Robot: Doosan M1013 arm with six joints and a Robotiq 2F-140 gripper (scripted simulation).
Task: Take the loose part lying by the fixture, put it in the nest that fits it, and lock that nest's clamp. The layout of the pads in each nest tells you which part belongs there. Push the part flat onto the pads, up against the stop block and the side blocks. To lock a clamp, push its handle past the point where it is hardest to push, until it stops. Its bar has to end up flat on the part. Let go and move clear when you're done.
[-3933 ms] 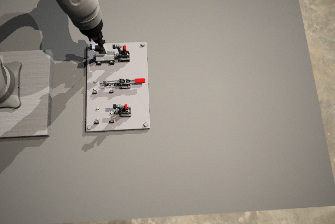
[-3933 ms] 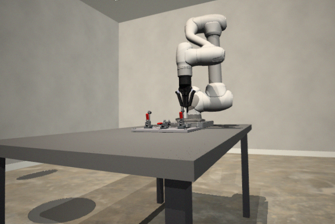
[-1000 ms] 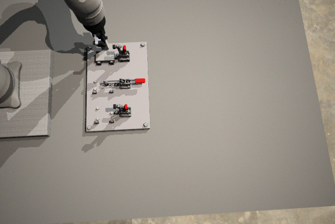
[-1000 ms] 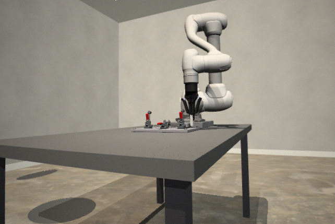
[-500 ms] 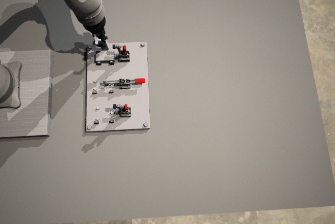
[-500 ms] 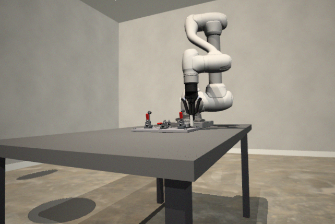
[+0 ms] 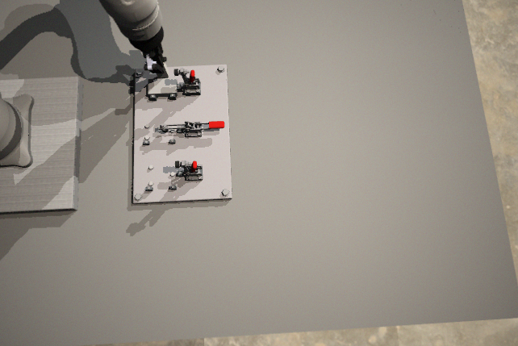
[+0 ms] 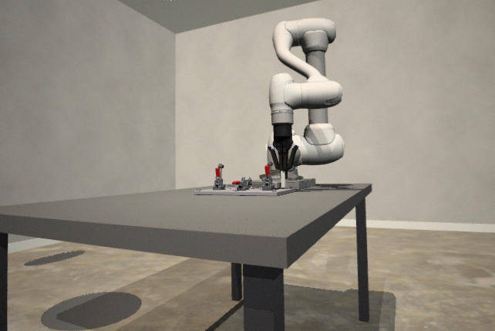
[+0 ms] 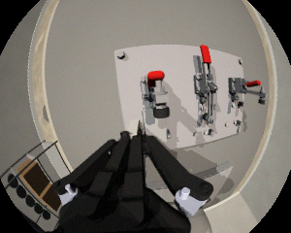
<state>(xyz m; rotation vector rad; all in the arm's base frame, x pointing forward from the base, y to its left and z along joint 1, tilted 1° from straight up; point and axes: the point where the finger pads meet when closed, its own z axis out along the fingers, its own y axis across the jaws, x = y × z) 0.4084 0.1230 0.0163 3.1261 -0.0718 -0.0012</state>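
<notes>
The flat grey part lies 4 cm to the right of my hand and 2 cm below it. Also, from my hand: toggle clamp: 26 cm to the right, 6 cm ahead, 1 cm above; light grey fixture plate: 15 cm to the right, 5 cm below, 4 cm ahead.
</notes>
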